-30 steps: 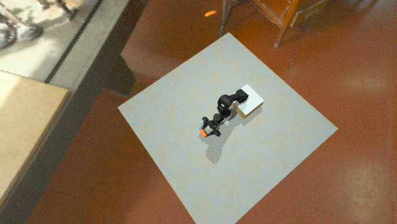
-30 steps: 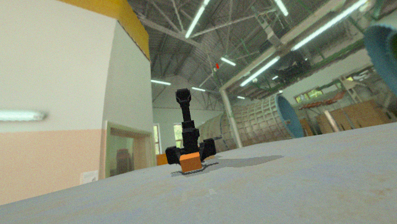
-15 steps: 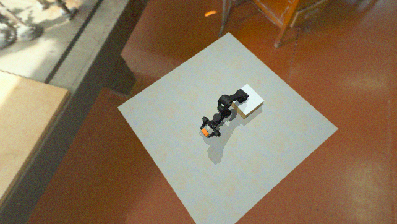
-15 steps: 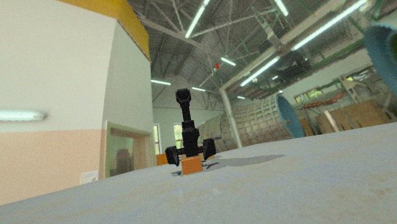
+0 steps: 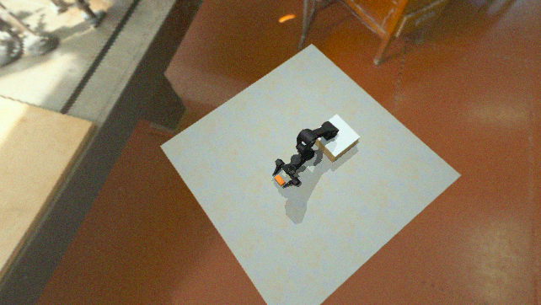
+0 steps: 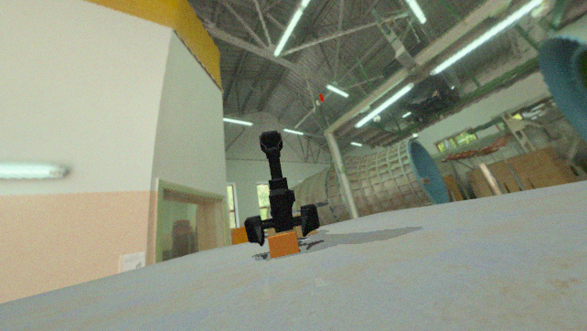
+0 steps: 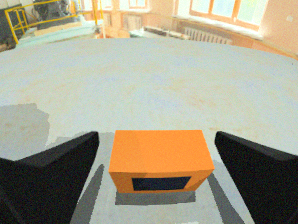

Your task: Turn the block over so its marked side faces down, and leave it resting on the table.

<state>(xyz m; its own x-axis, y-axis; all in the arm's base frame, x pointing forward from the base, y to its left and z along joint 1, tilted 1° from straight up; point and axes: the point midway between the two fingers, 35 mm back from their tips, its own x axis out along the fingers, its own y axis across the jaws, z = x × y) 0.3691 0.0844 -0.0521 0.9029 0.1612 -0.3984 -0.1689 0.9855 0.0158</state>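
Right now the orange block is 20 mm behind my gripper tip and 10 mm below it.
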